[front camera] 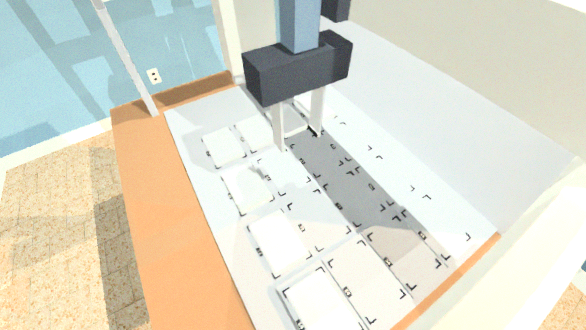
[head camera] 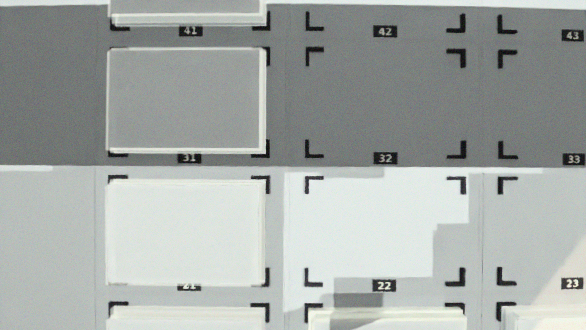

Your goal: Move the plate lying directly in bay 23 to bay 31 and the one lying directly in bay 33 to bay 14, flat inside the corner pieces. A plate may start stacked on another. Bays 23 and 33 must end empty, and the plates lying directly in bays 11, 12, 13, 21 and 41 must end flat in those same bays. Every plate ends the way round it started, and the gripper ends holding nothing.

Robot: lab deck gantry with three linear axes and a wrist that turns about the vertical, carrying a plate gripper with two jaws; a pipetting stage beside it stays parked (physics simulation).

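Where they show: gripper, fingertip midpoint: [front camera: 297, 139]; robot's base, origin of the base link: [front camera: 202, 139].
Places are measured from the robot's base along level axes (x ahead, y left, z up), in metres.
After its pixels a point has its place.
My gripper [front camera: 299, 142] {y 0.160, x 0.280, z 0.160 m} is open, its two jaws apart with no plate between them. The tips show by the bay 32 end of the bay 31 plate; their height is hard to tell. It does not show in the head view. A plate [front camera: 288, 123] {y 0.249, x 0.090, z 0.014 m} [head camera: 185, 100] {y 0.255, x 0.066, z 0.014 m} lies flat inside the corner pieces of bay 31. Bays 23 [front camera: 321, 215] {y 0.161, x 0.390, z 0.000 m} and 33 [front camera: 356, 197] {y 0.264, x 0.396, z 0.000 m} show bare. A plate [front camera: 322, 300] {y 0.052, x 0.544, z 0.029 m} lies in bay 14. Plates lie in bay 11 [front camera: 224, 146] {y 0.045, x 0.076, z 0.014 m}, bay 12 [front camera: 247, 189] {y 0.040, x 0.243, z 0.014 m}, bay 13 [front camera: 279, 242] {y 0.042, x 0.401, z 0.015 m}, bay 21 [front camera: 252, 129] {y 0.143, x 0.055, z 0.014 m} [head camera: 185, 232] {y 0.152, x 0.066, z 0.014 m} and bay 41 [head camera: 187, 7] {y 0.330, x 0.066, z 0.014 m}.
The dark gripper body [front camera: 300, 67] {y 0.143, x 0.310, z 0.342 m} hangs on a blue column [front camera: 298, 25] {y 0.145, x 0.300, z 0.396 m} above the deck. A dark block [front camera: 336, 9] {y 0.182, x 0.328, z 0.418 m} shows behind it. A pale post [front camera: 125, 60] {y -0.106, x -0.207, z 0.198 m} stands at the back left. An orange-brown edge [front camera: 170, 225] {y -0.159, x 0.223, z -0.010 m} runs along the deck's left side.
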